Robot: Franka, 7 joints.
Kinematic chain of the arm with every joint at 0, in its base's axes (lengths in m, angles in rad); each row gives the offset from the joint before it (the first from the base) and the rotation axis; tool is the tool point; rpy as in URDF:
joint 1: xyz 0 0 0.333 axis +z
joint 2: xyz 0 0 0 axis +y
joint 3: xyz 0 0 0.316 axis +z
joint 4: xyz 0.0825 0 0 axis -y
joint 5: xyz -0.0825 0 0.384 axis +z
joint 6: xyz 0 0 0 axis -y
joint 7: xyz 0.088 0 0 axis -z
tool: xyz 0 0 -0.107 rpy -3.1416 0 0
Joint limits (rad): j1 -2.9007..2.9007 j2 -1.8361..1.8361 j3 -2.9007..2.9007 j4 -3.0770..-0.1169 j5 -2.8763..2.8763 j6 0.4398..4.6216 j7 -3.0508..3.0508
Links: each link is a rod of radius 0.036 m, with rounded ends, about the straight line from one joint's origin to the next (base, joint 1, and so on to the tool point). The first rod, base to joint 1, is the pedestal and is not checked.
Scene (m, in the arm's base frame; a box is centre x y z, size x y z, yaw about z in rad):
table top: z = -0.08
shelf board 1: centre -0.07 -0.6 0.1 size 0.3 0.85 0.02 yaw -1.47
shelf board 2: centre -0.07 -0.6 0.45 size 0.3 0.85 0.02 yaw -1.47
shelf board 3: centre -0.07 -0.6 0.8 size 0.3 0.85 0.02 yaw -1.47
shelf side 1: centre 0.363 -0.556 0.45 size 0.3 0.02 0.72 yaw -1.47
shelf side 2: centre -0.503 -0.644 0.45 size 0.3 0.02 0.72 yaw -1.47
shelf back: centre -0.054 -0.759 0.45 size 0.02 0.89 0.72 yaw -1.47
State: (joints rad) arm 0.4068 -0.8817 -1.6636 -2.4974 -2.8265 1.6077 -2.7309
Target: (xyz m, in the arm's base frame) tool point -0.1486 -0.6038 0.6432
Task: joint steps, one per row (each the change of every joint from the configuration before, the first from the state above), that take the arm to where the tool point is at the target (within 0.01 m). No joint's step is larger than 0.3 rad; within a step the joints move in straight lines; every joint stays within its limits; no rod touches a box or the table.
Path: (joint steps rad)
1: -0.1520 -0.2016 0.0156 -0.0713 -0.0124 -0.2476 0.0088
2: -0.1519 -0.2015 0.0156 -0.0713 -0.0125 -0.2475 0.0089
3: -0.1520 -0.2016 0.0156 -0.0713 -0.0125 -0.2476 0.0088
4: -0.1520 -0.2015 0.0155 -0.0713 -0.0124 -0.2475 0.0088
5: -0.1152 0.0984 0.2724 0.0454 0.0000 0.1738 -0.0117
6: -0.1151 0.0983 0.2724 0.0453 0.0000 0.1739 -0.0118
7: -0.1152 0.0984 0.2724 0.0454 0.0000 0.1738 -0.0118
8: 0.2255 0.2021 -0.2109 0.2710 0.0000 0.1252 0.0000
9: 0.2256 0.2020 -0.2109 0.2710 0.0000 0.1253 0.0000
10: 0.2256 0.2021 -0.2110 0.2710 0.0000 0.1252 0.0000

